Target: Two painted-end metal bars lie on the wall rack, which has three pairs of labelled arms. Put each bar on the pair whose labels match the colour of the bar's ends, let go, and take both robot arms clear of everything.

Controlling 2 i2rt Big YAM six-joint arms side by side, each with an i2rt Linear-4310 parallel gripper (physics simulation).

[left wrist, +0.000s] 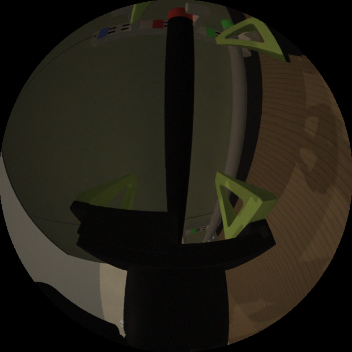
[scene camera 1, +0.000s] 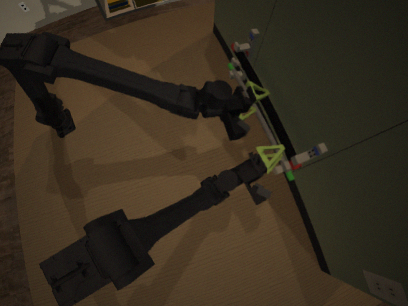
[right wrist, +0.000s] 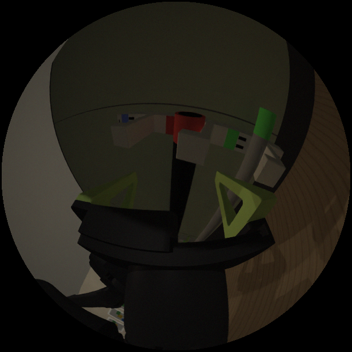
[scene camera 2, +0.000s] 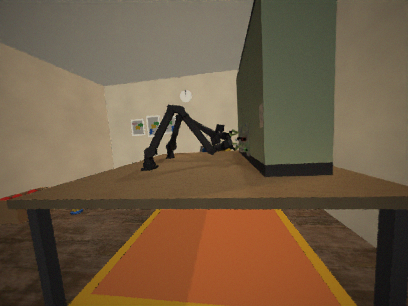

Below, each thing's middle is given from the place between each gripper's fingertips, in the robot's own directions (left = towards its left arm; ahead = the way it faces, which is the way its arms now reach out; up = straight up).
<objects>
Right now the green-ended bar (left wrist: 239, 88) is 3 cm ahead of my right hand, 16 cm to the left of it and 8 cm below it. Round my right hand: red-ended bar (scene camera 1: 266, 103): 4 cm ahead, 18 cm to the left.
My left gripper is now 1 cm to the right of the red-ended bar and 1 cm short of it. The rest, counted from my left hand: green-ended bar (8 cm below, 2 cm to the right, 1 cm ahead).
</objects>
